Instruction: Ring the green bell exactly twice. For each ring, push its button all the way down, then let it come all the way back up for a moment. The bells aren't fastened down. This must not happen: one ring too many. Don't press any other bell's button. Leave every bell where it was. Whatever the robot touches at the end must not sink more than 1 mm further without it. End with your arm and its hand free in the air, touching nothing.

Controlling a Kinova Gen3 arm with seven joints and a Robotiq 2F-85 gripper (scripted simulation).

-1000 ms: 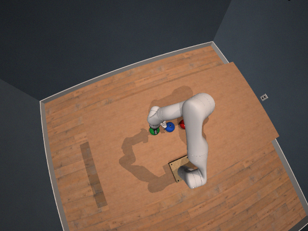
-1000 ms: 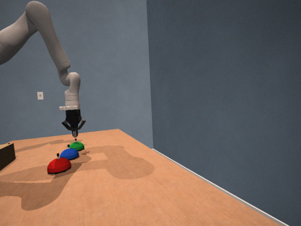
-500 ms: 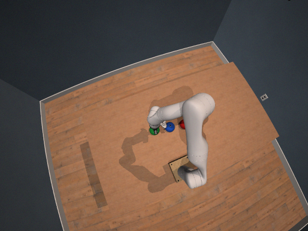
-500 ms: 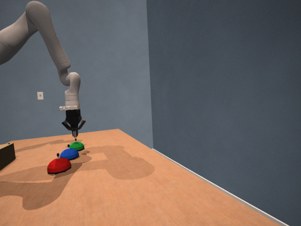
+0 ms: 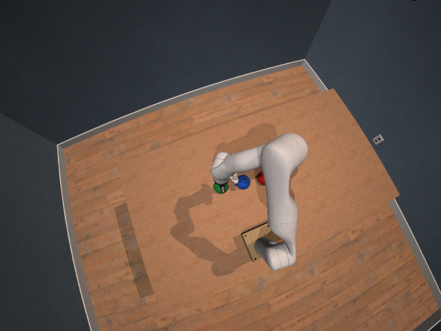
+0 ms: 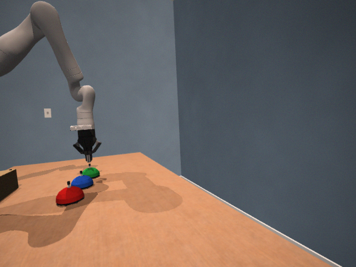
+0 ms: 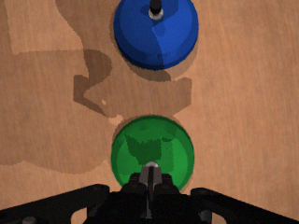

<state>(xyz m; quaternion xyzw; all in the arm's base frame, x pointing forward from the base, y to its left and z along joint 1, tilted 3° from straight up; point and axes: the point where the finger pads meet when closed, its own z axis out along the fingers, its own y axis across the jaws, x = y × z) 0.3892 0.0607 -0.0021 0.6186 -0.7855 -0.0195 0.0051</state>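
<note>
My gripper is now 5 cm above the green bell. The rest, counted from my hand: red bell 6 cm behind, 25 cm to the right, 5 cm below; then blue bell 3 cm behind, 13 cm to the right, 5 cm below.
</note>
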